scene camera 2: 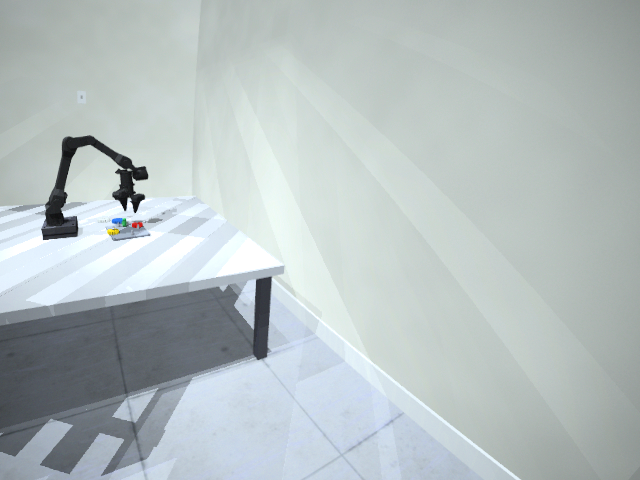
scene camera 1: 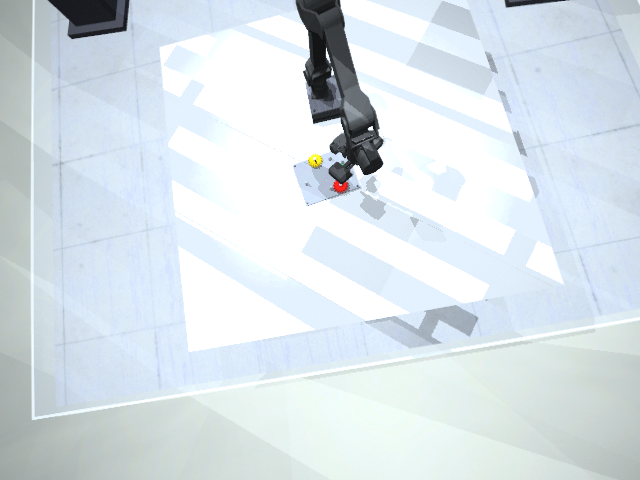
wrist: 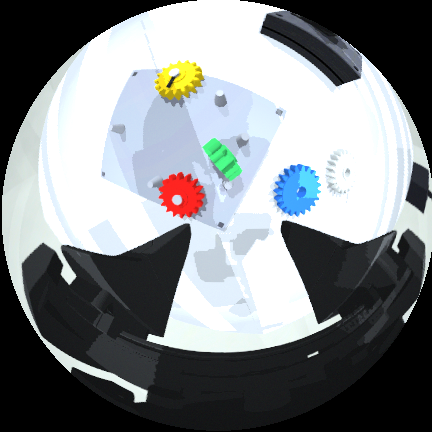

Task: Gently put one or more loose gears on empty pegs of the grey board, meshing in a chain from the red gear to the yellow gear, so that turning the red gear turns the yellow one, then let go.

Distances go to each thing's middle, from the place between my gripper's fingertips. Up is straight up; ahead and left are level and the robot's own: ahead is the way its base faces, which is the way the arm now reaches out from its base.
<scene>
I see my gripper 30 mm past the green gear [wrist: 221, 156], 40 mm to the left of it and 40 mm above it. From my hand the other things lie so: red gear [wrist: 179, 184]: 30 mm ahead, 50 mm to the right, 50 mm below; blue gear [wrist: 300, 176]: 70 mm behind, 50 mm to the left, 60 mm below; grey board [scene camera 1: 319, 180]: 10 mm behind, 100 mm to the right, 70 mm below.
</scene>
